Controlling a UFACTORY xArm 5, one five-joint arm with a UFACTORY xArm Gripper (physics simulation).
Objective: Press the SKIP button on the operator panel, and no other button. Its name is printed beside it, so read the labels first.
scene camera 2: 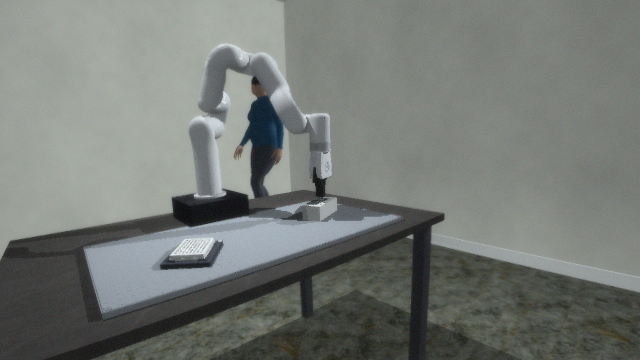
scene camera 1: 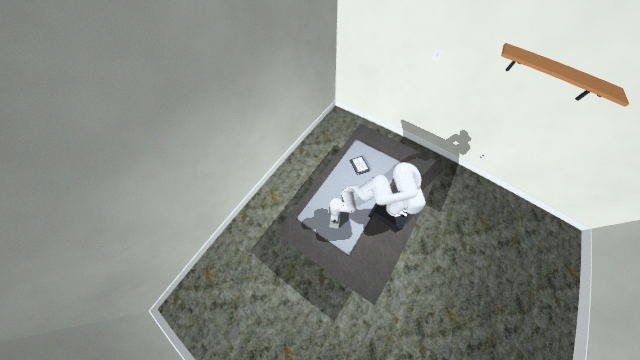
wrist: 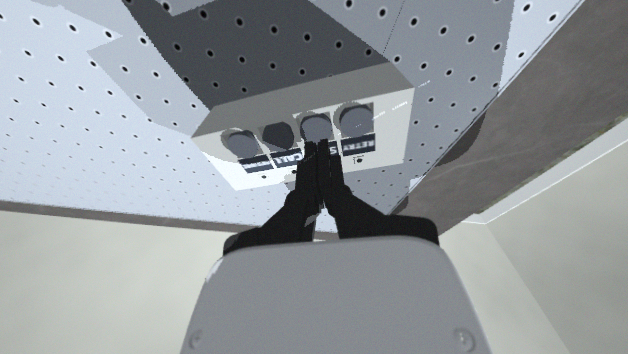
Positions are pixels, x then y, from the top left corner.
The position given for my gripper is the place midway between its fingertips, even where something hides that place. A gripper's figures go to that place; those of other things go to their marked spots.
My gripper (wrist: 320, 154) is 14 cm from the lens. An operator panel (wrist: 383, 88) is 15 cm from the lens.
